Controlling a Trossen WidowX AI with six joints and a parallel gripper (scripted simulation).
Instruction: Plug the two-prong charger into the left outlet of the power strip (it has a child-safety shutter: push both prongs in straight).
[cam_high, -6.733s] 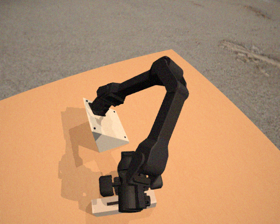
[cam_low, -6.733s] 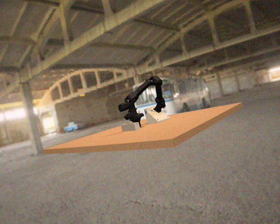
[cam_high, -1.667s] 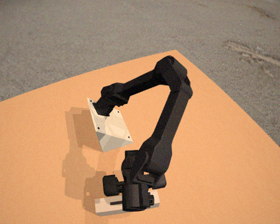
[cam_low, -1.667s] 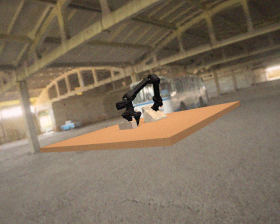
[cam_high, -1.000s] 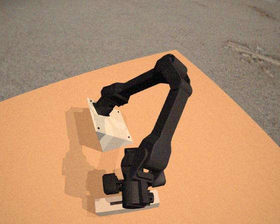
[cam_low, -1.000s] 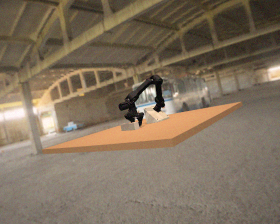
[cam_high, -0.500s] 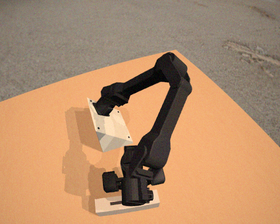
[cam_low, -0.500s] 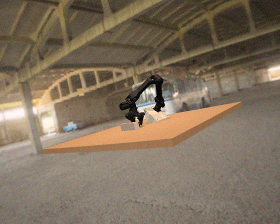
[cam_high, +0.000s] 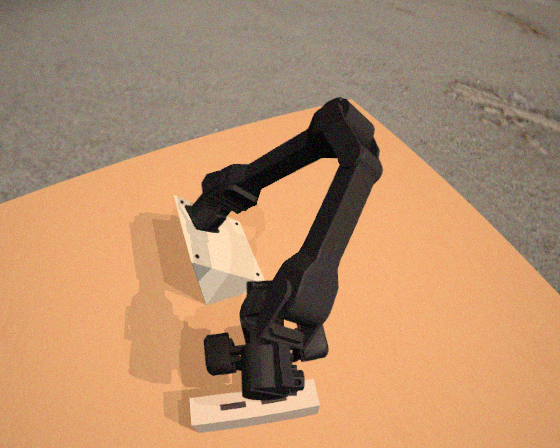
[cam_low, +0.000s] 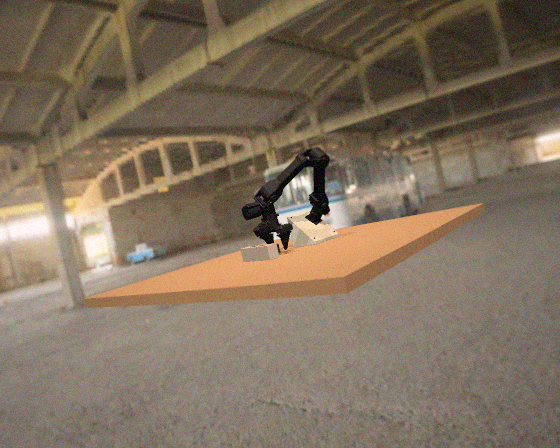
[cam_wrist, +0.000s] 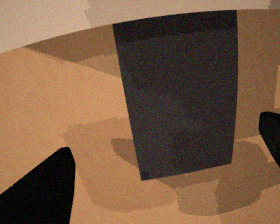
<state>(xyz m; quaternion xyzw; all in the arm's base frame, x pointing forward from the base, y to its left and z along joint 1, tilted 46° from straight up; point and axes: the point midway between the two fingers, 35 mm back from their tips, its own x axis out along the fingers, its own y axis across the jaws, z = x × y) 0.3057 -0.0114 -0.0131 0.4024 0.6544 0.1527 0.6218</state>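
Right now the charger is 4 cm ahead of my gripper tip, 2 cm to the right of it and 1 cm above it.
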